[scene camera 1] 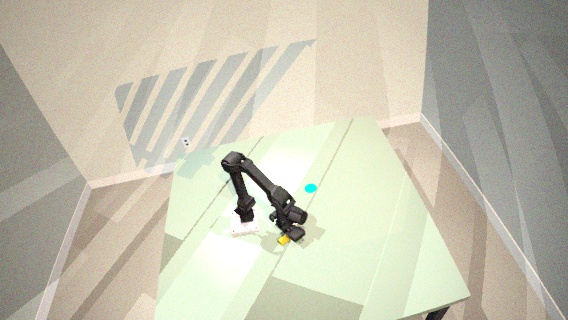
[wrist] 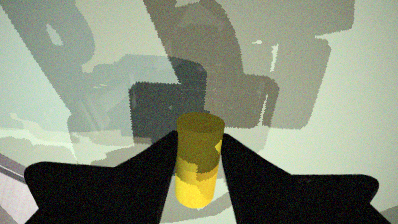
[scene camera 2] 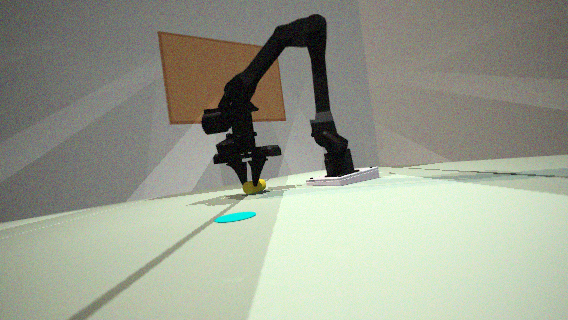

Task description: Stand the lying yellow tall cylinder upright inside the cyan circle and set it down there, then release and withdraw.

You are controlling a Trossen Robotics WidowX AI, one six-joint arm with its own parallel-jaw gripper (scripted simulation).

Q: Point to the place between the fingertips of my gripper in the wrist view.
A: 199, 137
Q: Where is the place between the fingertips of my gripper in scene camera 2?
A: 250, 186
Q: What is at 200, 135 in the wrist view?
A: A yellow tall cylinder.
